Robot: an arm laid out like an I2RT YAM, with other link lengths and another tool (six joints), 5 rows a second.
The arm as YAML. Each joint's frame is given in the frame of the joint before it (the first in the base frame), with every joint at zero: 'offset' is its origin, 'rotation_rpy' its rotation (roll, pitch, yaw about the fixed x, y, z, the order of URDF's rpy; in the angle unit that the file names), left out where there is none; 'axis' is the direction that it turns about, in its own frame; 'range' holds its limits. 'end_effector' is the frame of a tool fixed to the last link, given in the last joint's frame.
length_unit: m
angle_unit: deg
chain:
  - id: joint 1
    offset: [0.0, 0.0, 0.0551]
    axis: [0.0, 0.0, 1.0]
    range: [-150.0, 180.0]
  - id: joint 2
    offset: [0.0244, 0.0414, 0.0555]
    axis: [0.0, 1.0, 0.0]
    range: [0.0, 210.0]
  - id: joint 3
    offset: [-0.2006, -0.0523, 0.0]
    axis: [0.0, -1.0, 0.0]
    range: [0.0, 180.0]
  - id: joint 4
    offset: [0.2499, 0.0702, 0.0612]
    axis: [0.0, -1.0, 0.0]
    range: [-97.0, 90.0]
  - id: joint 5
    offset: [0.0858, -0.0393, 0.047]
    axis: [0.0, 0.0, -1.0]
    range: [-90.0, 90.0]
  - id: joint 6
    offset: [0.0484, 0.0, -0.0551]
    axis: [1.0, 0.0, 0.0]
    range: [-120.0, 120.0]
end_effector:
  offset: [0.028, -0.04, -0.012]
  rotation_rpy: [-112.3, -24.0, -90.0]
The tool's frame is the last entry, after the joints.
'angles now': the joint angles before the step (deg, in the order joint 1, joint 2, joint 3, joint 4, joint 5, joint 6). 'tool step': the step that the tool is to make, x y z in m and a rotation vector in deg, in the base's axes. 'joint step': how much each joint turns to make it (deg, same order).
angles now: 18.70, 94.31, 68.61, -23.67, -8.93, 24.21
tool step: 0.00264, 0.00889, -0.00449, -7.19, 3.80, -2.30
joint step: 2.64, 6.52, 7.38, -6.85, 7.33, 0.58
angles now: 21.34, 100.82, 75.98, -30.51, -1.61, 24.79
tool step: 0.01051, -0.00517, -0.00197, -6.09, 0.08, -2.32
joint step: -0.03, 4.47, 4.62, -2.41, 5.97, -1.21
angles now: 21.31, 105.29, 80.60, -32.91, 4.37, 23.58
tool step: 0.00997, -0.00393, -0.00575, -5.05, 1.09, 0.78
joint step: -0.27, 4.41, 4.02, -2.12, 3.15, -3.15
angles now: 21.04, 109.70, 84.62, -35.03, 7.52, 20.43
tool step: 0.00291, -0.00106, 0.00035, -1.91, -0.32, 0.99
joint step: 0.03, 0.69, 0.67, -0.11, 1.17, -1.80
